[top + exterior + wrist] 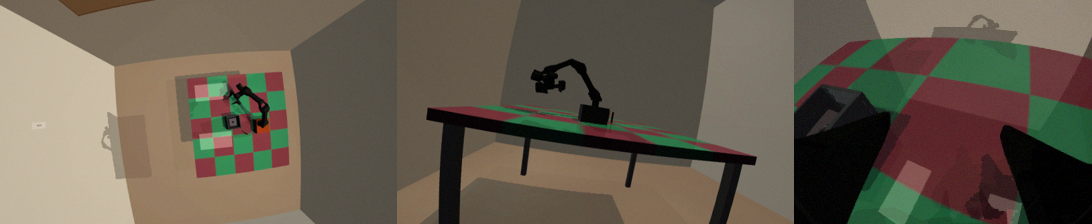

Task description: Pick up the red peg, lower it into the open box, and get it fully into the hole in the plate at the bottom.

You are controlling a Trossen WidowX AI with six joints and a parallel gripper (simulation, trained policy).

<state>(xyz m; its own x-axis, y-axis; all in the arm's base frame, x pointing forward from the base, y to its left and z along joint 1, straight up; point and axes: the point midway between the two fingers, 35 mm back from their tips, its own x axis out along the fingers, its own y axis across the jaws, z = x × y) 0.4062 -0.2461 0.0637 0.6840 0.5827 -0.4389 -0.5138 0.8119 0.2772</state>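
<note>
Right now my gripper tip is 29 cm past the red peg, 37 cm to the right of it and 10 cm above it. The rest, counted from my gripper tip: box (9 cm behind, 24 cm to the left, 11 cm below).
</note>
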